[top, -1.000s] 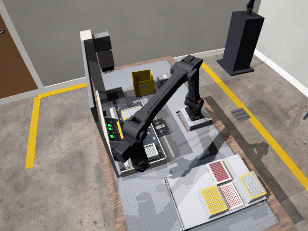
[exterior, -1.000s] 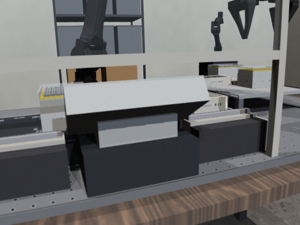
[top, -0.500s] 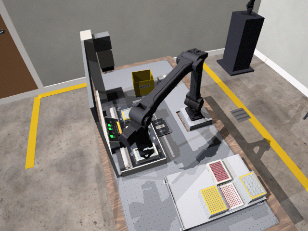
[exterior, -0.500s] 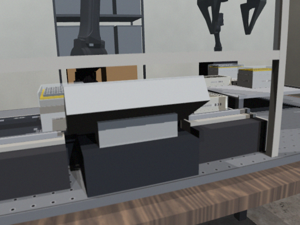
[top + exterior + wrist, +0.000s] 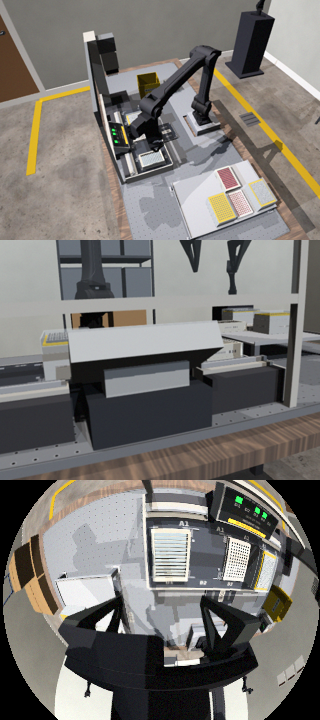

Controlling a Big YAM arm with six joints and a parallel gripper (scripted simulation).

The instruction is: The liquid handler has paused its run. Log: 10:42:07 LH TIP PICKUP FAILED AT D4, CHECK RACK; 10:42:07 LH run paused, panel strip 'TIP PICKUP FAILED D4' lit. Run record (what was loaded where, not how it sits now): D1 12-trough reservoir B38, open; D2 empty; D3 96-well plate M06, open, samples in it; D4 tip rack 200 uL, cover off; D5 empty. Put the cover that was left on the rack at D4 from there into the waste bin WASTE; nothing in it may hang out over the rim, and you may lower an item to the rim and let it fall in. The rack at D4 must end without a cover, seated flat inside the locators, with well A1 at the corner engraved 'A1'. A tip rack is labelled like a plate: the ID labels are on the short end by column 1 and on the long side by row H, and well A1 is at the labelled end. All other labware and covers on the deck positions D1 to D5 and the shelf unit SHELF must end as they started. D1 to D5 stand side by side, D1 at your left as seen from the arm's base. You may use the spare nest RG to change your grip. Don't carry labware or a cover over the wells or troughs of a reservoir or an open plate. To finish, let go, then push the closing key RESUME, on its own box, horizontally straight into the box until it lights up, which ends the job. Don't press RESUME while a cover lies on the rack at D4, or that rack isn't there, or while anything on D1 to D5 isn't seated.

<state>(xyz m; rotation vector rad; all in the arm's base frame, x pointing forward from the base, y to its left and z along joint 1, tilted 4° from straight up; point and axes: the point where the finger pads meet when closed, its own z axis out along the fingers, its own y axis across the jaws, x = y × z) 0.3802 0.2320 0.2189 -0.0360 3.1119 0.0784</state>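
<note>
The clear cover lies 310 mm to the right of my hand, 120 mm below it and 20 mm ahead of it. Also, from my hand: white well plate 220 mm to the right, 180 mm below, 20 mm ahead; then pipetting head 620 mm to the right, 150 mm above, 110 mm ahead; then reservoir 170 mm below, 20 mm to the right, 10 mm ahead.
</note>
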